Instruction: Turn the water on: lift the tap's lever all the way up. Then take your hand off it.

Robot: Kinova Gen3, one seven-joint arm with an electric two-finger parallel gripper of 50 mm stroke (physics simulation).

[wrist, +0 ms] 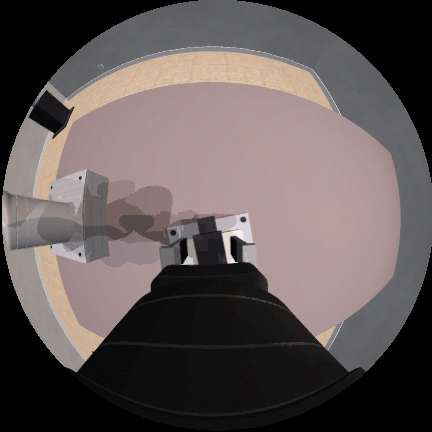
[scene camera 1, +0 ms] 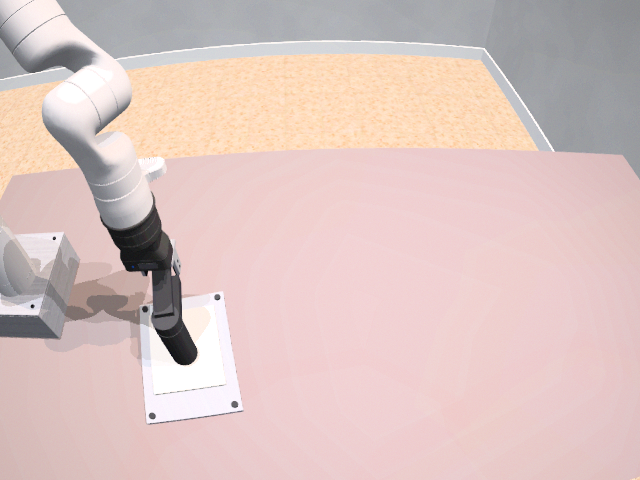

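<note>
The black tap stands on a white plate; its round body leans in the scene view. Its flat dark lever runs from the cap on the body toward my gripper. A second dark bar, apparently the spout, shows beside and below the lever. My gripper is open at the lever's far end. In the wrist view one finger stands on each side of the lever, with gaps between. The hand hides part of the lever's end, and contact cannot be told.
The arm's grey base block stands on the pink table, left of the plate. A black box shows beyond the table at the upper left of the wrist view. Grey walls stand around the floor.
</note>
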